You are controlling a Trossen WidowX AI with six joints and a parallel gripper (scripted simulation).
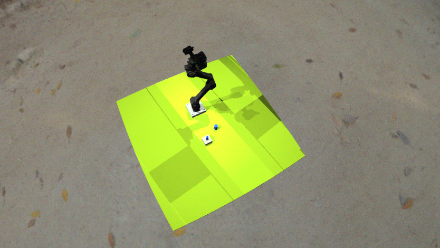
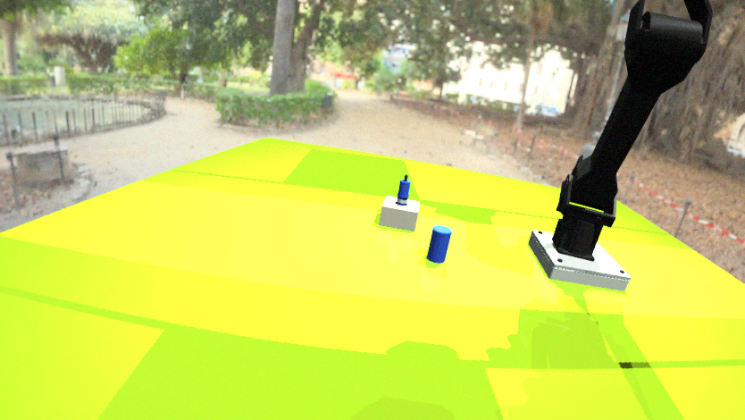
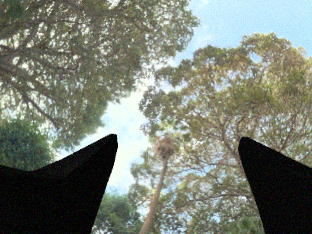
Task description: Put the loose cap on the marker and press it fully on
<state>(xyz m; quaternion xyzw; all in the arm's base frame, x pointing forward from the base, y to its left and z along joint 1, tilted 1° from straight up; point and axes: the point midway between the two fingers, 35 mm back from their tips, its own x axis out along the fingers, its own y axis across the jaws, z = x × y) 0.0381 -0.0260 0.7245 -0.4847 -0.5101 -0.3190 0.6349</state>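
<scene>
Now: the marker cap 760 mm below my gripper tip, 190 mm ahead of it and 120 mm to the left of it. The rest, counted from my gripper tip: holder block (770 mm below, 270 mm ahead).
</scene>
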